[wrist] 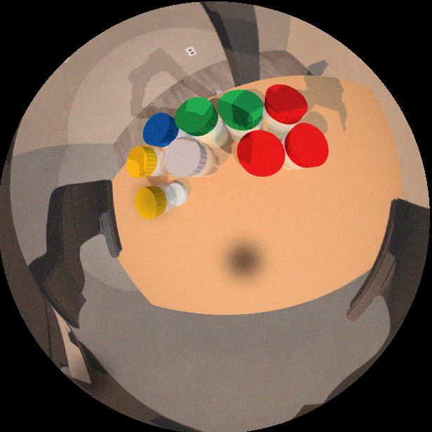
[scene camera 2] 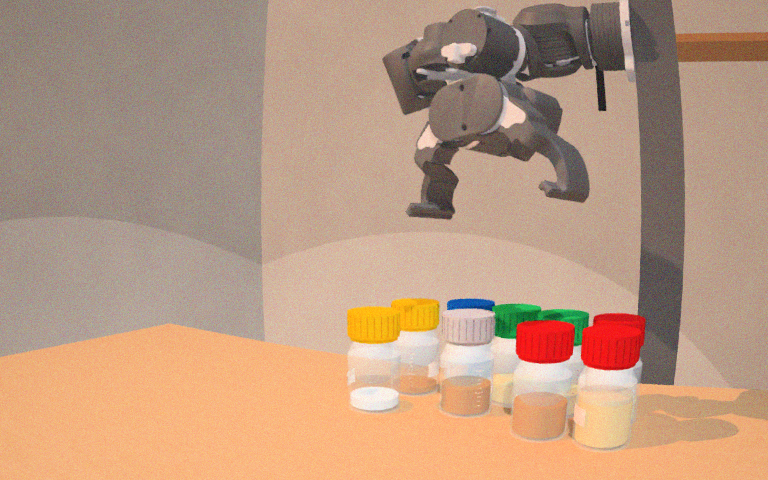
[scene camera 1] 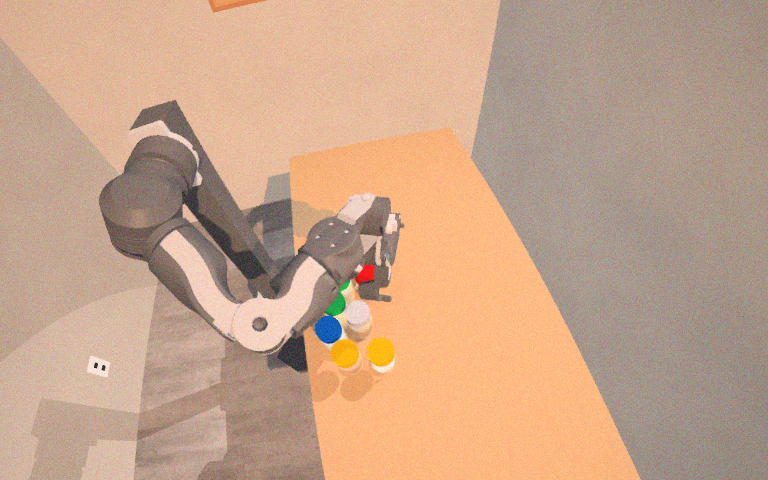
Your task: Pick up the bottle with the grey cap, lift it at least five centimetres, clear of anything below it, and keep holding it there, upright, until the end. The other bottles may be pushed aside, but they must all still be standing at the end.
Scene:
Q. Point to a green-capped bottle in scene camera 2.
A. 580, 319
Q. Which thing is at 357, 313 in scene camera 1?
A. A grey-capped bottle.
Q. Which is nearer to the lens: the red-capped bottle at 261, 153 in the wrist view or the blue-capped bottle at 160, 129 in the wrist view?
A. The red-capped bottle.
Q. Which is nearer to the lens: the yellow-capped bottle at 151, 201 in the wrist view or the green-capped bottle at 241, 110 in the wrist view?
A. The green-capped bottle.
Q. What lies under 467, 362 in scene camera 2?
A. A grey-capped bottle.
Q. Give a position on a grey-capped bottle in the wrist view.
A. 184, 156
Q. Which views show the yellow-capped bottle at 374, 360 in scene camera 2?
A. The wrist view, scene camera 2 and scene camera 1: all of them.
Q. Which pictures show the yellow-capped bottle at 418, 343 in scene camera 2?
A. The wrist view, scene camera 2 and scene camera 1: all of them.

